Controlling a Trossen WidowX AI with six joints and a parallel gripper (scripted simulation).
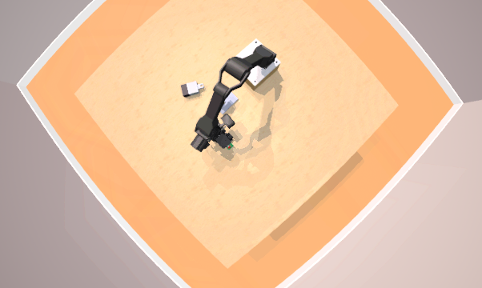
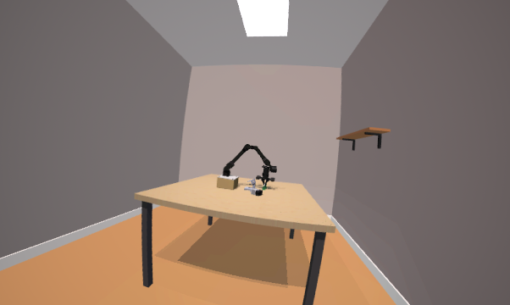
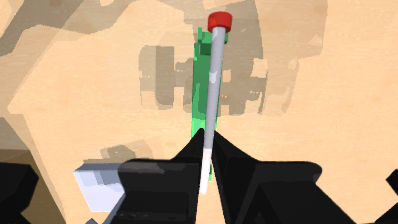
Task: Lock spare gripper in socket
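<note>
Right now my gripper tip is 20 mm to the right of the green pin holder. Round my gripper tip: spare gripper 70 mm behind, 250 mm to the right; then socket 130 mm behind, 90 mm to the right, 20 mm above.
</note>
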